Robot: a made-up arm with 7 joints.
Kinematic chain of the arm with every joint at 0, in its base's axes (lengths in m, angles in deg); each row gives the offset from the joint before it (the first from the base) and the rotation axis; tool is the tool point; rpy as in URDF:
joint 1: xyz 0 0 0.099 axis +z
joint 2: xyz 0 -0.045 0.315 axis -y
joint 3: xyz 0 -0.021 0.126 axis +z
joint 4: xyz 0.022 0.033 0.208 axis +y
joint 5: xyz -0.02 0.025 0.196 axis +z
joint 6: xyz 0 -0.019 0.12 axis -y
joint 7: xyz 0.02 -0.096 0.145 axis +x
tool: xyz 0 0 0 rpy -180 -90 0
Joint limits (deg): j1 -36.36..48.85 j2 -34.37..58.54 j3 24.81..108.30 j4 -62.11..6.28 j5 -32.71..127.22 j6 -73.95..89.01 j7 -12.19..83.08
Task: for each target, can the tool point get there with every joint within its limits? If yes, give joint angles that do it. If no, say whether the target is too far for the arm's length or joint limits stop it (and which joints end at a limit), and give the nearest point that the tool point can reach.
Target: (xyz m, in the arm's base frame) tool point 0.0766 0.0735 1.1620
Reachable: yes | joints 3.05 -5.46 57.57 -6.48 47.12 -44.88 7.55
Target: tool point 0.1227 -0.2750 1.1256
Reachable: yes | joints 28.53 -0.61 91.18 -48.93 47.07 -23.84 -3.20
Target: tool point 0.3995 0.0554 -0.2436
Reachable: no: joint limits stop it (at a limit: joint 1, joint 2, joint 3, joint 4, joint 6) | nearest point 0.5070 -0.0090 0.6065 | short by 0.859 m
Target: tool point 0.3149 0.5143 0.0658
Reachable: no: joint limits stop it (at a limit: joint 1, joint 2, joint 3, joint 4, joint 6) | nearest point 0.5175 0.0924 0.6427 | short by 0.743 m
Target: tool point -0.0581 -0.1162 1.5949
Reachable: no: too far | nearest point -0.0445 -0.0891 1.2252 | short by 0.371 m
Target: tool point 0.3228 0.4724 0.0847
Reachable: no: joint limits stop it (at a limit: joint 1, joint 2, joint 3, joint 4, joint 6) | nearest point 0.5174 0.0879 0.6396 | short by 0.703 m
